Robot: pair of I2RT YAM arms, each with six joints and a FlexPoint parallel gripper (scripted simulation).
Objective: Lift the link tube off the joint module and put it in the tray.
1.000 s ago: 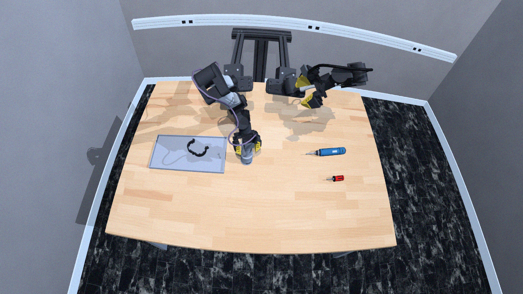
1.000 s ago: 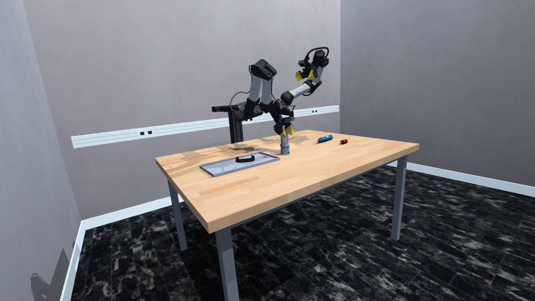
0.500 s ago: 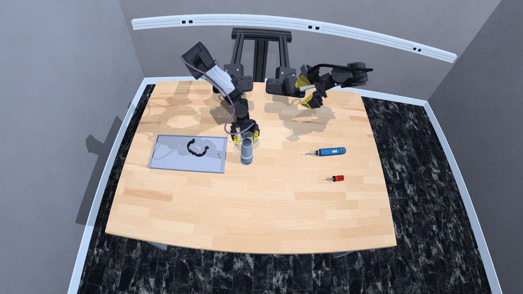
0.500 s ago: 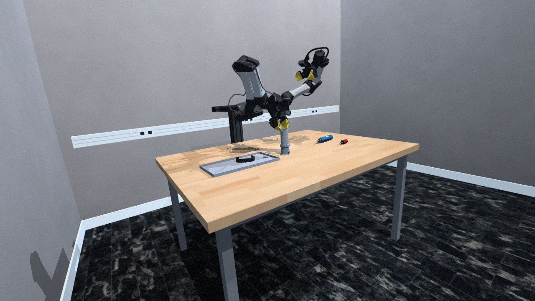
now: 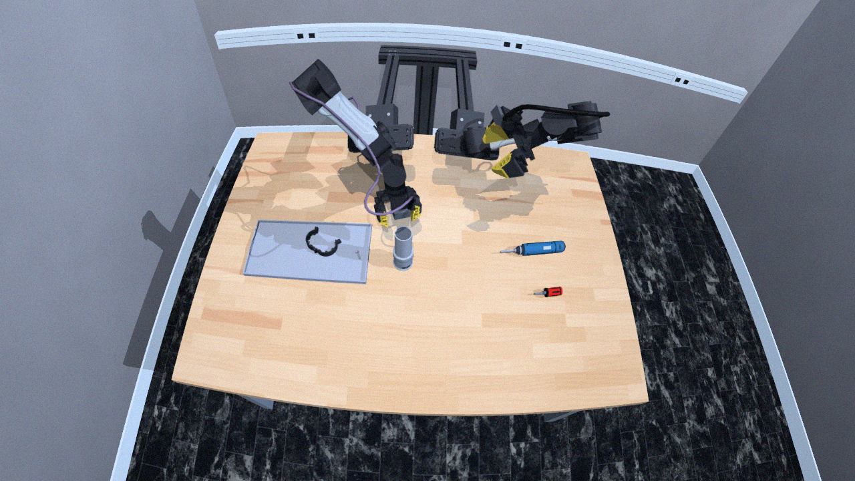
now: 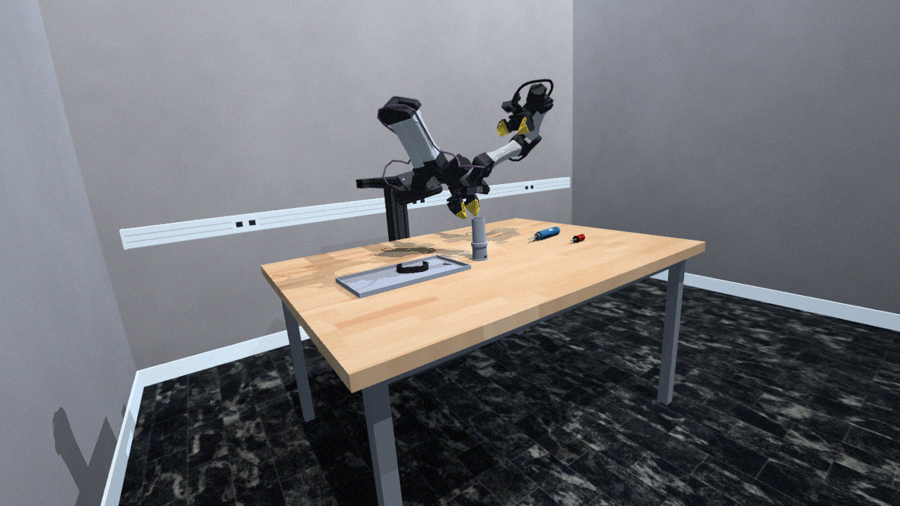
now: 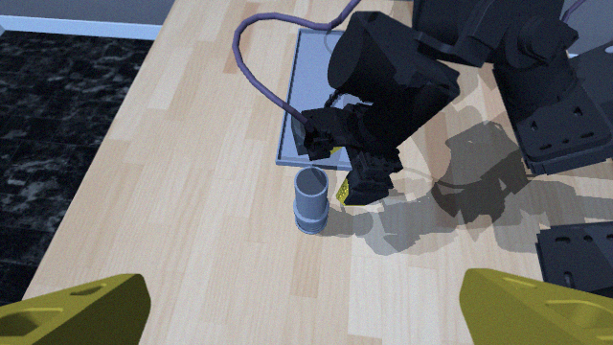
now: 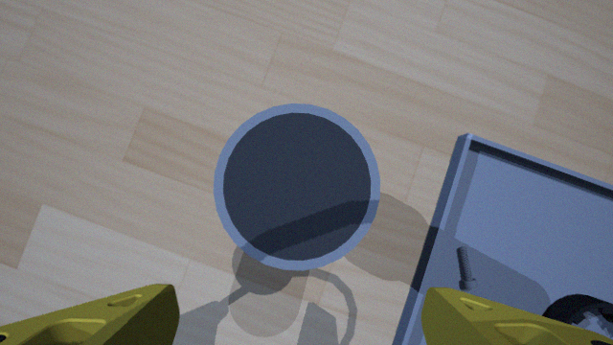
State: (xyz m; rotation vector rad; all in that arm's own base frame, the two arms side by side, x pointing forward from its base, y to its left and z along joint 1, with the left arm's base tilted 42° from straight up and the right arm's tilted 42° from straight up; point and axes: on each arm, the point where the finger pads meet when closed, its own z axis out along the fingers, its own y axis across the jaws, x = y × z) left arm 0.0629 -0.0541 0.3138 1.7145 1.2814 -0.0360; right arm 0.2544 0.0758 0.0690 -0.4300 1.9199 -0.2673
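The grey link tube lies 6 cm below my right hand, 3 cm ahead of it and 1 cm to the left of it. From my right hand the other things lie so: small screw (16 cm below, 13 cm to the right, 2 cm ahead); black clamp ring (26 cm to the right, 16 cm below); joint module (14 cm below, 3 cm ahead, 1 cm to the left).
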